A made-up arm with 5 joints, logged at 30 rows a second.
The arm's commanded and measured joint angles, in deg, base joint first. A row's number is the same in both.
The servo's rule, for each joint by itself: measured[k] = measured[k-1] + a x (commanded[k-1-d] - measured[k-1]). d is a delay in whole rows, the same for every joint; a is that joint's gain. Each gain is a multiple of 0.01, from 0.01 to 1. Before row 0 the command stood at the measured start. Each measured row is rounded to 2 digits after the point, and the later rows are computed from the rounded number. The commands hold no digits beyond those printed.
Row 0, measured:
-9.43, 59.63, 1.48, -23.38, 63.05
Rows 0 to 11, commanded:
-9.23, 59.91, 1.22, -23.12, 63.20
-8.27, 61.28, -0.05, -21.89, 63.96
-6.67, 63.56, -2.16, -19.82, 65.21
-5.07, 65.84, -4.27, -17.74, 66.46
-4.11, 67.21, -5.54, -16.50, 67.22
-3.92, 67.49, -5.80, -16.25, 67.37
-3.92, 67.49, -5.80, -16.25, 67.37
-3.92, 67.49, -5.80, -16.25, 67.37
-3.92, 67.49, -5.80, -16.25, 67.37
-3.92, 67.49, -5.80, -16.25, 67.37
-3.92, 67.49, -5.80, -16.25, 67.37
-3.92, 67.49, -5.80, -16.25, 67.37
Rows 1 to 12, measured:
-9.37, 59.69, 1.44, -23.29, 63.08
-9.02, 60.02, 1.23, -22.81, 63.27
-8.27, 60.76, 0.76, -21.79, 63.70
-7.25, 61.83, 0.06, -20.41, 64.31
-6.25, 62.96, -0.72, -19.08, 64.95
-5.50, 63.91, -1.43, -18.12, 65.48
-4.99, 64.66, -2.04, -17.48, 65.90
-4.65, 65.25, -2.57, -17.06, 66.22
-4.42, 65.72, -3.02, -16.78, 66.47
-4.26, 66.09, -3.41, -16.60, 66.67
-4.15, 66.38, -3.74, -16.48, 66.82
-4.08, 66.61, -4.03, -16.40, 66.94
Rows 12 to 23, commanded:
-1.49, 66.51, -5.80, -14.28, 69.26
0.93, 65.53, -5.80, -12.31, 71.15
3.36, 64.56, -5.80, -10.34, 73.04
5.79, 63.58, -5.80, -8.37, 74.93
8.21, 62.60, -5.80, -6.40, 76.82
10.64, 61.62, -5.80, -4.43, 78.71
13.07, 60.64, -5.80, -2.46, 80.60
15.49, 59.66, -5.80, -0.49, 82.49
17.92, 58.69, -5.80, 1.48, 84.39
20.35, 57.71, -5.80, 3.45, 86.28
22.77, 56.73, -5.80, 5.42, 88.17
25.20, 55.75, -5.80, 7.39, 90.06
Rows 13 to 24, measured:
-3.25, 66.59, -4.28, -15.68, 67.45
-1.91, 66.37, -4.49, -14.53, 68.26
-0.22, 65.99, -4.67, -13.11, 69.31
1.70, 65.48, -4.83, -11.50, 70.55
3.78, 64.88, -4.97, -9.77, 71.93
5.98, 64.20, -5.09, -7.95, 73.42
8.25, 63.45, -5.19, -6.08, 75.00
10.57, 62.65, -5.28, -4.18, 76.65
12.92, 61.82, -5.35, -2.26, 78.35
15.30, 60.96, -5.41, -0.32, 80.09
17.69, 60.07, -5.46, 1.63, 81.87
20.09, 59.16, -5.51, 3.59, 83.67

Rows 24 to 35, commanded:
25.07, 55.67, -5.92, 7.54, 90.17
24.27, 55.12, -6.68, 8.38, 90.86
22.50, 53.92, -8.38, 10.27, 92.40
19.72, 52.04, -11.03, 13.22, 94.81
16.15, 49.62, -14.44, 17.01, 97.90
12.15, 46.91, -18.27, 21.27, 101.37
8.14, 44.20, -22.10, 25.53, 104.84
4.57, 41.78, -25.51, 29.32, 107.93
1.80, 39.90, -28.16, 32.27, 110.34
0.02, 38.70, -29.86, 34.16, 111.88
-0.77, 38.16, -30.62, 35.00, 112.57
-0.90, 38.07, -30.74, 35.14, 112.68
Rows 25 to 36, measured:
21.68, 58.43, -5.57, 4.93, 85.10
22.51, 57.73, -5.73, 6.10, 86.37
22.51, 56.93, -6.10, 7.52, 87.70
21.62, 55.90, -6.79, 9.46, 89.26
19.87, 54.58, -7.86, 12.03, 91.16
17.40, 52.97, -9.32, 15.17, 93.41
14.44, 51.13, -11.11, 18.69, 95.92
11.28, 49.17, -13.13, 22.30, 98.56
8.25, 47.22, -15.23, 25.69, 101.15
5.62, 45.43, -17.28, 28.57, 103.51
3.58, 43.90, -19.15, 30.76, 105.50
2.15, 42.68, -20.77, 32.25, 107.08

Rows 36 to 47, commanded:
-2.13, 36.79, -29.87, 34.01, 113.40
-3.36, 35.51, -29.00, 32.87, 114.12
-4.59, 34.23, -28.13, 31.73, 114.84
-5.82, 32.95, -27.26, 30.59, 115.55
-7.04, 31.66, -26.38, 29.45, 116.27
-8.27, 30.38, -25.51, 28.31, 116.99
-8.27, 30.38, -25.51, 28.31, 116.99
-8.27, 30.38, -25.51, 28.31, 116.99
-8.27, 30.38, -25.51, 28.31, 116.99
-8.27, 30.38, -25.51, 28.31, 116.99
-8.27, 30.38, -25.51, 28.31, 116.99
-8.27, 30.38, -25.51, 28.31, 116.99
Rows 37 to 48, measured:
0.78, 41.44, -22.04, 32.85, 108.47
-0.54, 40.19, -23.01, 32.86, 109.71
-1.84, 38.94, -23.73, 32.48, 110.84
-3.11, 37.68, -24.22, 31.84, 111.88
-4.37, 36.42, -24.52, 31.03, 112.85
-5.62, 35.15, -24.66, 30.11, 113.76
-6.47, 34.15, -24.78, 29.50, 114.47
-7.05, 33.36, -24.88, 29.10, 115.02
-7.44, 32.73, -24.97, 28.83, 115.45
-7.71, 32.24, -25.05, 28.65, 115.79
-7.89, 31.85, -25.11, 28.53, 116.05
-8.01, 31.54, -25.17, 28.46, 116.26

